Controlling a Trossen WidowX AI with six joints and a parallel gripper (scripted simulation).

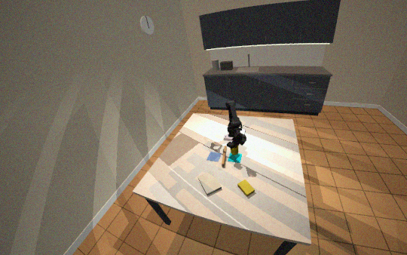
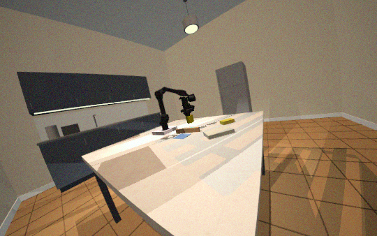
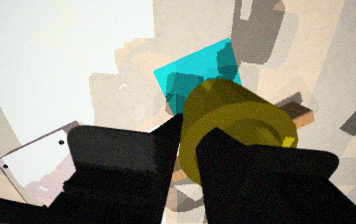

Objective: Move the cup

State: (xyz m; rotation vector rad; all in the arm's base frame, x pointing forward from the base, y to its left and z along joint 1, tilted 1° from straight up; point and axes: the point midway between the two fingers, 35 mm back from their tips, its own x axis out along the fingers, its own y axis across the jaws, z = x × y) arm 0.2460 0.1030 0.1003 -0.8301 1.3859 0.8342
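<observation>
Right now the cyan pad is 10 cm below my gripper tip, 2 cm ahead of it and 1 cm to the right of it. Round my gripper tip: wooden bar: 11 cm to the right, 9 cm below, 4 cm ahead; white book: 34 cm ahead, 14 cm to the right, 8 cm below; olive-yellow cup: 2 cm to the right, 2 cm ahead.
</observation>
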